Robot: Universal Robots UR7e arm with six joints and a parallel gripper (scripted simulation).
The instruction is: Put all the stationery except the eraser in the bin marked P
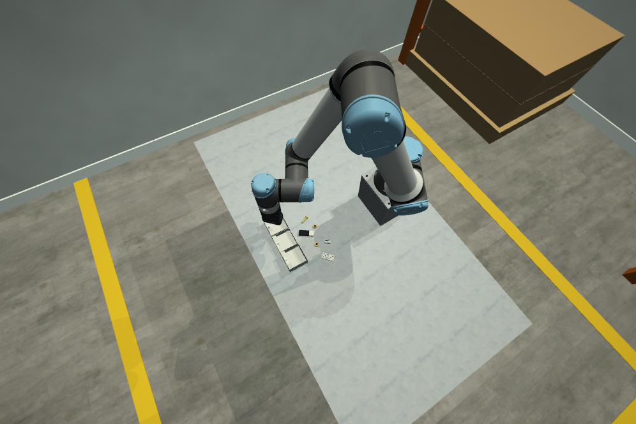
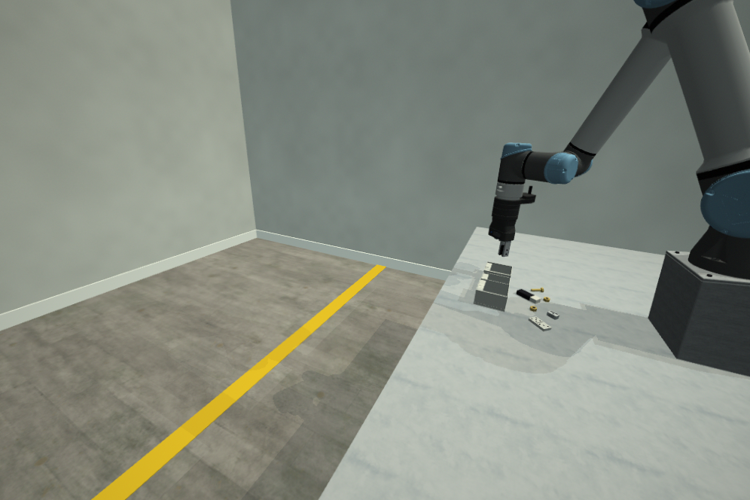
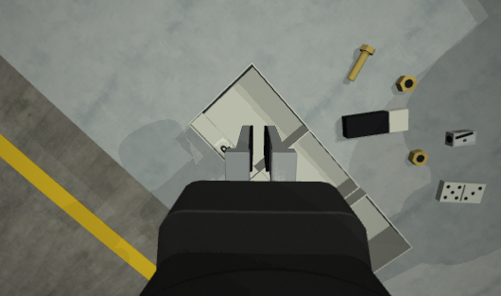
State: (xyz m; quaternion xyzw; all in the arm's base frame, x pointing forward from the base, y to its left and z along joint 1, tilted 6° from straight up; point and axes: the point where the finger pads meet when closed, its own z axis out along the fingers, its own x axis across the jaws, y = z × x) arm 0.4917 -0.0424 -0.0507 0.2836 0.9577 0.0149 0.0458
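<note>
My gripper is now 1 cm past the bin, 8 cm to the right of it and 8 cm above it. Also, from my hand: grey pencil sharpener: 18 cm behind, 13 cm to the left, 10 cm below; black-and-white eraser: 11 cm behind, 7 cm to the left, 10 cm below; brass bolt: 13 cm behind, 10 cm below.
</note>
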